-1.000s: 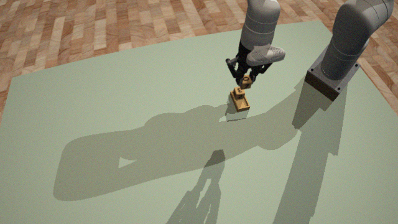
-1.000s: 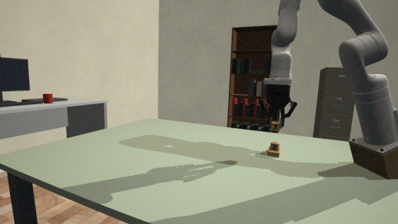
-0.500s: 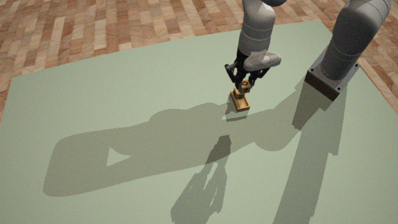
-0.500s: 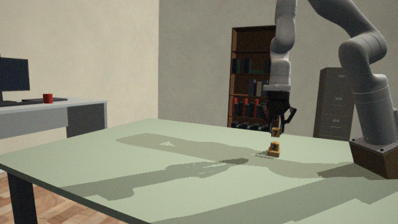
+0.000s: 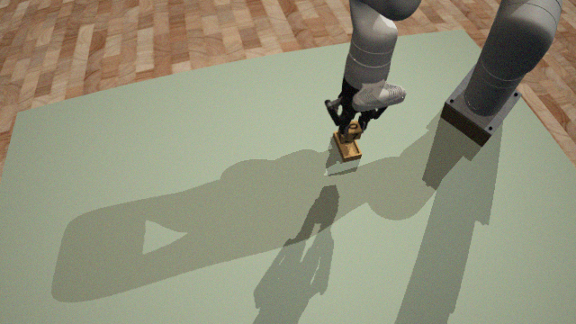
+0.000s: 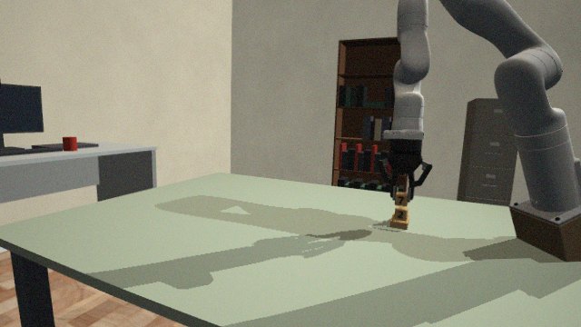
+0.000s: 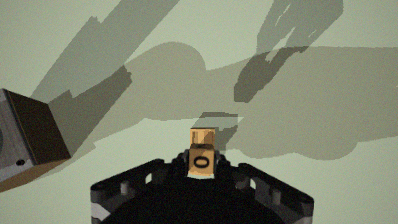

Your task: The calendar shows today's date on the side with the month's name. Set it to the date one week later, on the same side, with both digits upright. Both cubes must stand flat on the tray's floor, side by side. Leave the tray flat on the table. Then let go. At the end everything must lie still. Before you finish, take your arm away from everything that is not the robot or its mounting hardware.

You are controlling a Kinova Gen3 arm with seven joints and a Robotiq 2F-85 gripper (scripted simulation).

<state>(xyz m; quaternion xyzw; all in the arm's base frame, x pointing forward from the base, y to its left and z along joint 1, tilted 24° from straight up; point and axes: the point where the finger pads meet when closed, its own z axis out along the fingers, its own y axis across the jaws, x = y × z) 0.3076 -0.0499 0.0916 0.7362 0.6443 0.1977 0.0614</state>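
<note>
The cube lies 20 mm to the right of my hand and 60 mm below it. The rest, counted from my hand: wooden tray: 10 mm to the right, 70 mm below.
</note>
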